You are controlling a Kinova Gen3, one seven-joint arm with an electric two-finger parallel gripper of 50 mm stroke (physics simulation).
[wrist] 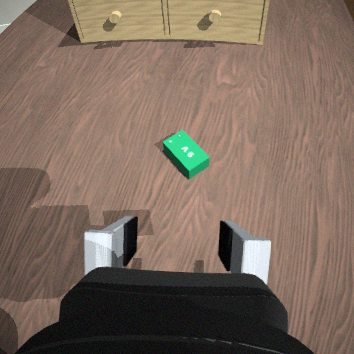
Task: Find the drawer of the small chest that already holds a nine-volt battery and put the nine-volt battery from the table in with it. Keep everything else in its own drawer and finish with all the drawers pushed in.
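A small green block marked "A6" (186, 151), with two small pale dots at one end, lies flat and turned at an angle on the dark wood table (280, 150); I cannot tell from its look whether it is the nine-volt battery. The small chest (165, 22) stands at the top of the view. The fronts of two bottom drawers show side by side, each with a round knob, and both look pushed in. The upper drawers and what the drawers hold are hidden. My gripper (177, 236) is open and empty, above the table and on the near side of the green block.
The left knob (115, 17) and the right knob (215, 16) stick out from the chest toward me. Shadows of the arm fall on the table at the left. A bit of pale floor or wall shows past the table's edge at the top left corner.
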